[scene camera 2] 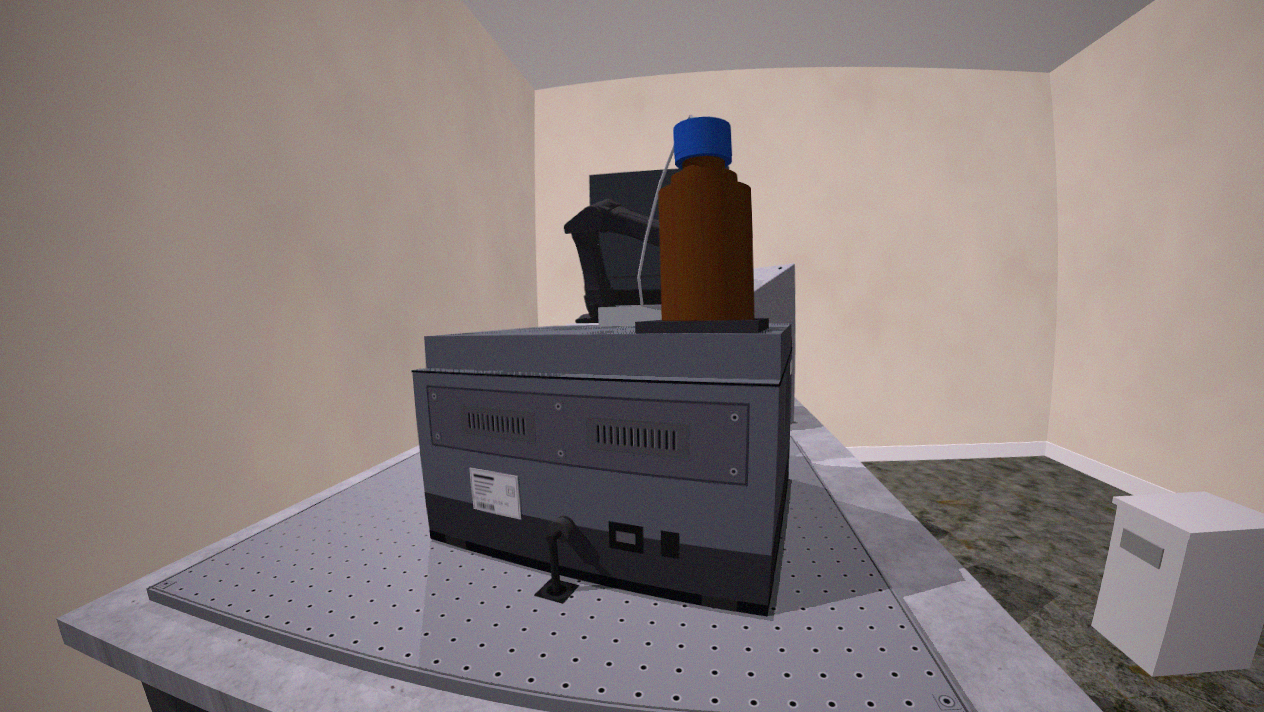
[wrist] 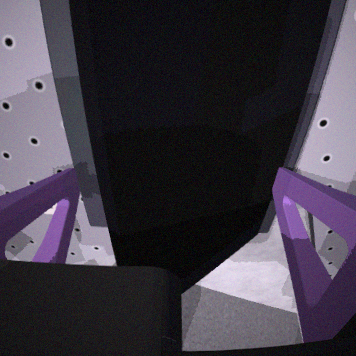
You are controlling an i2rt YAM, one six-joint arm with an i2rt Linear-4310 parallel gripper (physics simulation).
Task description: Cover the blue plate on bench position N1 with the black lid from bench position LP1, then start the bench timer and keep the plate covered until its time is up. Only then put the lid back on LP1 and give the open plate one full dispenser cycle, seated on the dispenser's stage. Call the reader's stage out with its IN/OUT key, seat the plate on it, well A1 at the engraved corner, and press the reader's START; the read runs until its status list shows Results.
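Places are measured from the arm's base along level axes (x left, y back, z up), in metres.
Pixels of known places: gripper, fingertip midpoint: [wrist: 175, 178].
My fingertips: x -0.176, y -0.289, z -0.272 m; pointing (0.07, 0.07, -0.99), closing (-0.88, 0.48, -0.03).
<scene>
For each thing: its top centre in the pictures, then the offset to it from my fingertips. "pt": a spot on its surface instead. Level surfaces: height alone.
- black lid, middle of its top: [wrist: 226, 252] dx -0.023, dy -0.009, dz +0.053 m
- boxy grey instrument, surface spot: [scene camera 2: 583, 353] pt dx +0.862, dy +0.067, dz +0.187 m
- amber bottle, surface spot: [scene camera 2: 705, 247] pt dx +0.876, dy +0.174, dz +0.275 m
- small black post, surface spot: [scene camera 2: 554, 566] pt dx +0.902, dy +0.039, dz +0.002 m
- perforated board, its level: dz -0.026 m
In the wrist view my gripper [wrist: 175, 178] is open, its two purple fingers wide apart. A large black surface with grey-blue side edges, which looks like the black lid [wrist: 200, 75], fills the middle of that view and reaches down between the fingers. I cannot tell whether the fingers touch it. No blue of the plate can be made out. In scene camera 2 a boxy grey instrument [scene camera 2: 583, 353] shows its vented back, and an amber bottle [scene camera 2: 705, 247] with a blue cap stands on top. The gripper, timer and keys do not show there.
A part of a black arm [scene camera 2: 610, 221] shows behind the instrument, near a dark upright panel [scene camera 2: 623, 187]. A small black post [scene camera 2: 554, 566] stands at the instrument's back on the perforated board [scene camera 2: 495, 632]. A white box [scene camera 2: 1141, 592] stands on the floor at right.
</scene>
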